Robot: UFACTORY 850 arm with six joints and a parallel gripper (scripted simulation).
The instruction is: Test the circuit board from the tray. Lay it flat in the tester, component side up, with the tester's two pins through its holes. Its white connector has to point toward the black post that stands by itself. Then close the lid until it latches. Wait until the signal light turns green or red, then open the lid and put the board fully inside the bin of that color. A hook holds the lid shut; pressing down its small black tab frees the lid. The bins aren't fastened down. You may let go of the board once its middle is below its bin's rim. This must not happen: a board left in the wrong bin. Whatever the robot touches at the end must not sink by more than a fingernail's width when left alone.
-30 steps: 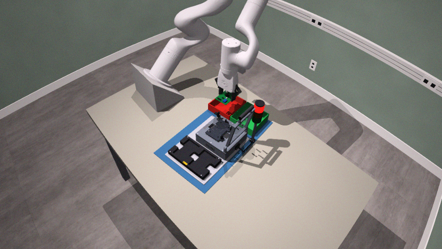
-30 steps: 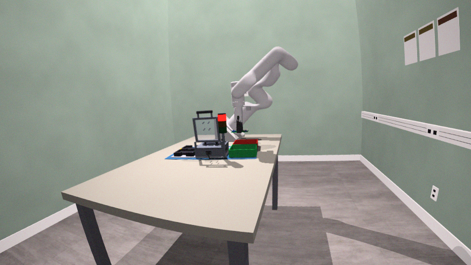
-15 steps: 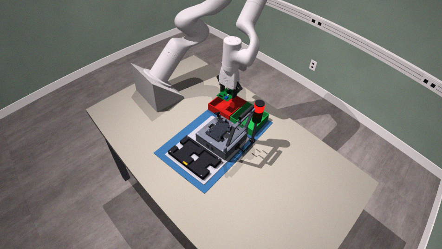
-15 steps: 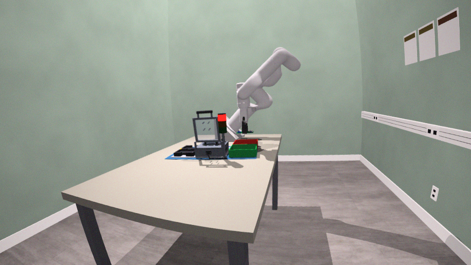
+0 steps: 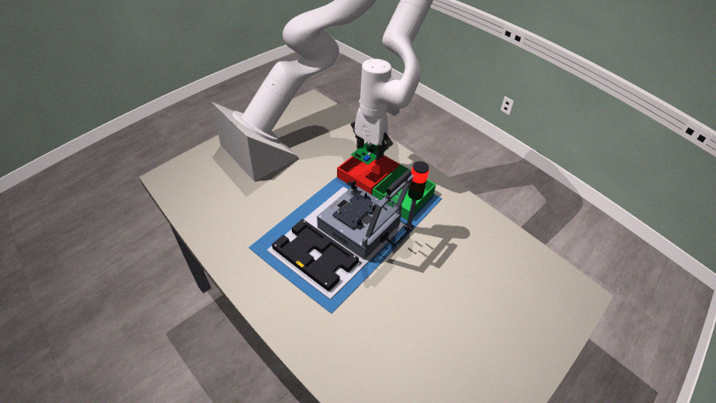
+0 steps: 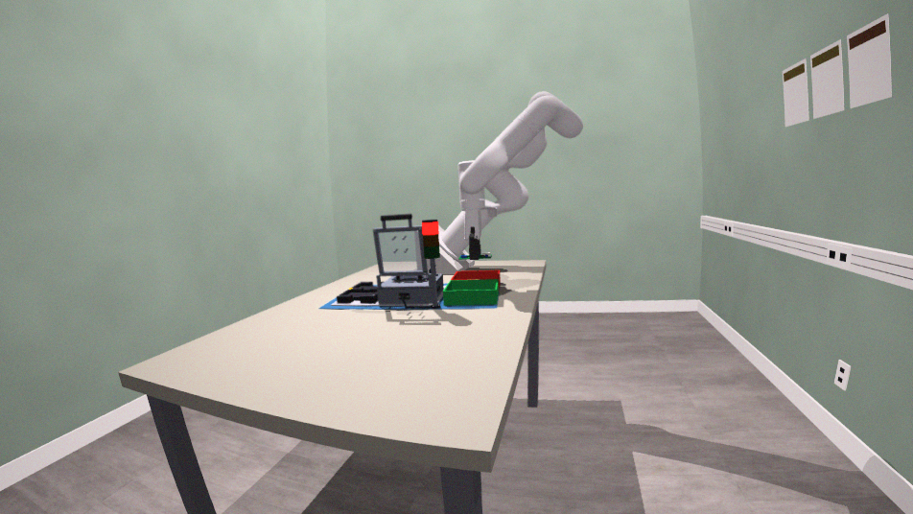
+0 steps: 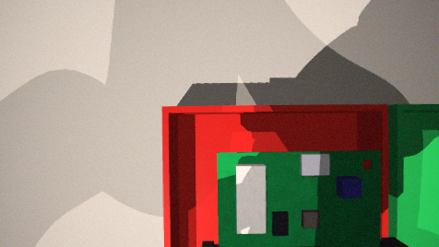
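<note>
Right now the red bin is 100 mm below my hand. From my hand the other things lie so: black latch part 130 mm to the right, 60 mm ahead, 30 mm below; green bin 150 mm ahead, 100 mm below, 20 mm to the left; green circuit board 10 mm below.
</note>
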